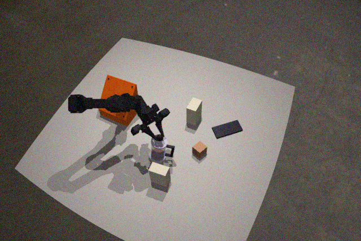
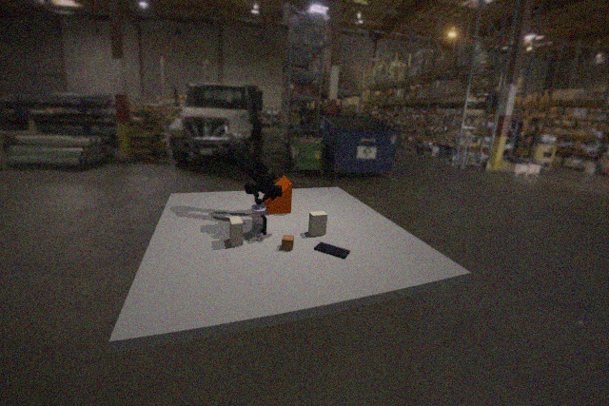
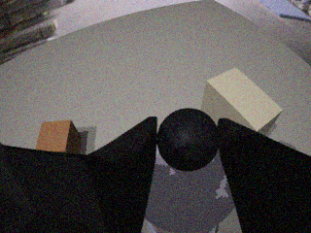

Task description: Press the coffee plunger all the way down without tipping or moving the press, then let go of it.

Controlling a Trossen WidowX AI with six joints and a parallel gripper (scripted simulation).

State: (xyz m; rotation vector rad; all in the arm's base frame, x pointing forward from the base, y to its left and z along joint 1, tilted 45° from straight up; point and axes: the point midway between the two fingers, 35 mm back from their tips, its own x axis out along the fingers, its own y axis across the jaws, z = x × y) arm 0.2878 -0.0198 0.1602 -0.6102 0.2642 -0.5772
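My gripper tip is 10 mm past the coffee press, 10 mm to the right of it and 90 mm above it. Round my gripper tip: flat black slab: 200 mm ahead, 310 mm to the left, 170 mm below.
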